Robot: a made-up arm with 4 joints. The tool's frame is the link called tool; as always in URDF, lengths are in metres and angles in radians.
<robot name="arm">
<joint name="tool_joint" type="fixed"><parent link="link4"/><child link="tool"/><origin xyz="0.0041 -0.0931 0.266" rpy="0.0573 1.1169 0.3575"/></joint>
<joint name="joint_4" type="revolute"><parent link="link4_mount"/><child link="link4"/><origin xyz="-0.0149 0.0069 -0.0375"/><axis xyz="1 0 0"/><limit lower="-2.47" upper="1.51"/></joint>
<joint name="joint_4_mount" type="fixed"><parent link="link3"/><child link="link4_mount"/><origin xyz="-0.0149 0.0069 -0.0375"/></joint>
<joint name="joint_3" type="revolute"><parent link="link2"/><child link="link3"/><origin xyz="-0.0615 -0.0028 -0.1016"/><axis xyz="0 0 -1"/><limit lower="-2.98" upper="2.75"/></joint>
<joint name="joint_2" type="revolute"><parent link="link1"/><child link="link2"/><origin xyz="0.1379 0.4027 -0.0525"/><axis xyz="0 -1 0"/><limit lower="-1.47" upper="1.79"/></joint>
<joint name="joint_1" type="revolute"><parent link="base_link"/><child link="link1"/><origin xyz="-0.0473 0.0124 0.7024"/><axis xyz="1 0 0"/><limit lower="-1.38" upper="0.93"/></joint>
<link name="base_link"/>
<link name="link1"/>
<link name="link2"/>
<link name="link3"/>
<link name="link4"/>
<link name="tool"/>
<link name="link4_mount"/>
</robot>
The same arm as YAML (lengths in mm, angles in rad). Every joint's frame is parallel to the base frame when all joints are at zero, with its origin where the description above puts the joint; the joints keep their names.
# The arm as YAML. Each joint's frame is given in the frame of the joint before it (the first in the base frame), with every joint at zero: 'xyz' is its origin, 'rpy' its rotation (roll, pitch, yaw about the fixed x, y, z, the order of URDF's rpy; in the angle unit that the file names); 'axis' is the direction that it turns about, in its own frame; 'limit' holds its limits. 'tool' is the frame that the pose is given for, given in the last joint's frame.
units:
  length: mm
  angle: rad
joints:
  - name: joint_1
    type: revolute
    origin:
      xyz: [-47.3, 12.4, 702.4]
      rpy: [0.0, 0.0, 0.0]
    axis: "+x"
    limit:
      lower: -1.38
      upper: 0.93
  - name: joint_2
    type: revolute
    origin:
      xyz: [137.9, 402.7, -52.5]
      rpy: [0.0, 0.0, 0.0]
    axis: "-y"
    limit:
      lower: -1.47
      upper: 1.79
  - name: joint_3
    type: revolute
    origin:
      xyz: [-61.5, -2.8, -101.6]
      rpy: [0.0, 0.0, 0.0]
    axis: "-z"
    limit:
      lower: -2.98
      upper: 2.75
  - name: joint_4
    type: revolute
    origin:
      xyz: [-29.8, 13.8, -75.0]
      rpy: [0.0, 0.0, 0.0]
    axis: "+x"
    limit:
      lower: -2.47
      upper: 1.51
tool:
  origin:
    xyz: [4.1, -93.1, 266.0]
    rpy: [0.0573, 1.1169, 0.3575]

